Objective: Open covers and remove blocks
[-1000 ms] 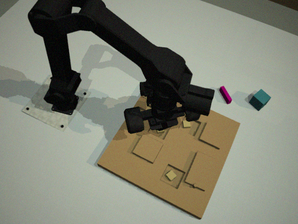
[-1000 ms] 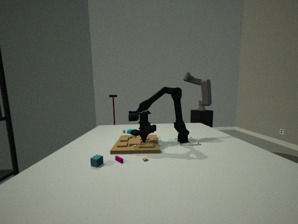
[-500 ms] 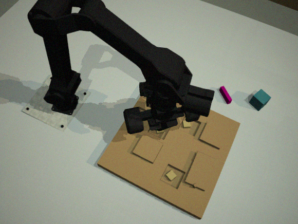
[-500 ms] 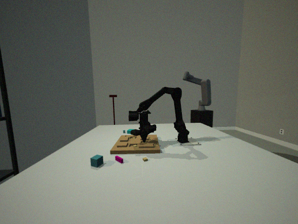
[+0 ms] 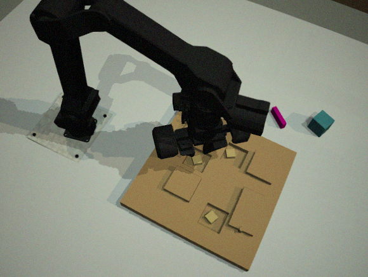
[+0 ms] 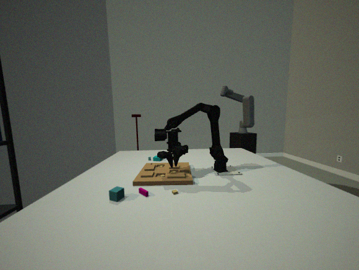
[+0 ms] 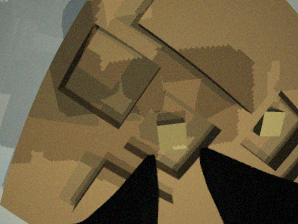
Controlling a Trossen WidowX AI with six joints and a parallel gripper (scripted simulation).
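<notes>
The tan puzzle board lies 5 cm ahead of my gripper tip, 2 cm to the right of it and 3 cm below it. The rest, counted from my gripper tip: orange block 6 cm behind, 31 cm to the right, 4 cm below; teal cube 28 cm ahead, 17 cm to the left, 3 cm below; magenta bar 17 cm ahead, 17 cm to the left, 4 cm below.
</notes>
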